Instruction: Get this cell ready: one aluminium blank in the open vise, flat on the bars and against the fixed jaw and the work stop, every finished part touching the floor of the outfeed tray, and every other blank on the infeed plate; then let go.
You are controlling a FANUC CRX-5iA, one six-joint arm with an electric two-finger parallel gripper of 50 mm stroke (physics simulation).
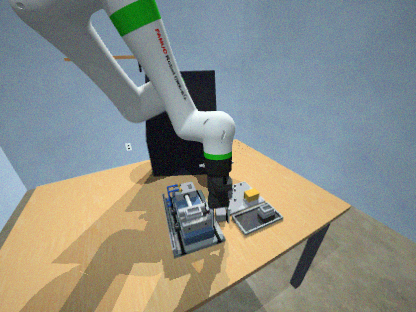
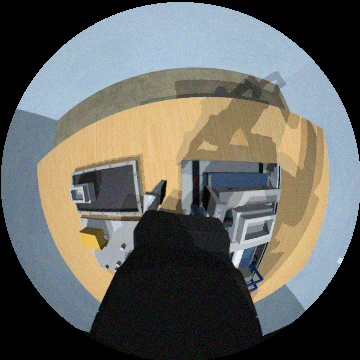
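Observation:
My gripper is open and empty, low between the vise and the outfeed tray. The vise has a blue body and grey jaws. A grey part with a rectangular pocket shows at its jaws; its seating on the bars and against the stop cannot be told. Another pocketed grey part is in the outfeed tray, near its outer end. The infeed plate lies behind the tray. I cannot make out a plain aluminium blank.
A yellow block stands at the infeed plate. Blue tubing rises at the vise's back end. A tall black panel stands behind the vise. The wooden table's front edge runs beyond the tray and vise.

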